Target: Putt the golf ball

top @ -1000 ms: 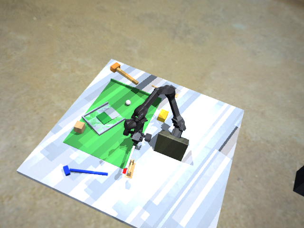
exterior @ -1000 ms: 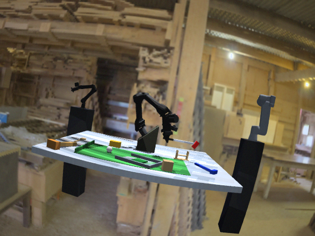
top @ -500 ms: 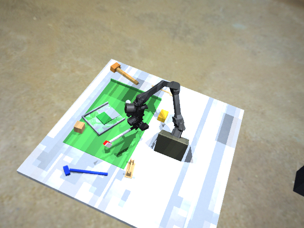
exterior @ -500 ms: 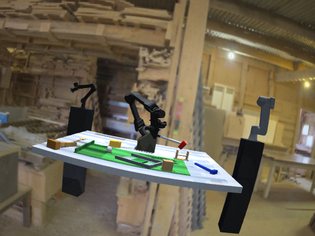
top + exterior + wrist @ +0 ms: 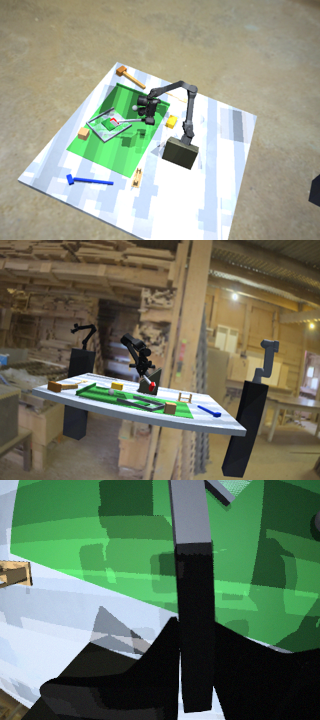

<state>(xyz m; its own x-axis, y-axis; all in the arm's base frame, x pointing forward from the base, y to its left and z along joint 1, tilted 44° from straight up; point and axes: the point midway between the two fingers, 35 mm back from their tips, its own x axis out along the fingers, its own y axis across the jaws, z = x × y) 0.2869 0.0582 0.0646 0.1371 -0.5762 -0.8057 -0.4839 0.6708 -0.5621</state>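
Right now the yellow block is 20 cm to the right of my gripper tip, 12 cm below it and 11 cm behind it. The rest, counted from my gripper tip: red putter (10 cm ahead, 6 cm to the left); wooden rack (34 cm to the left, 13 cm behind, 11 cm below); white golf ball (19 cm ahead, 16 cm to the right, 12 cm below).
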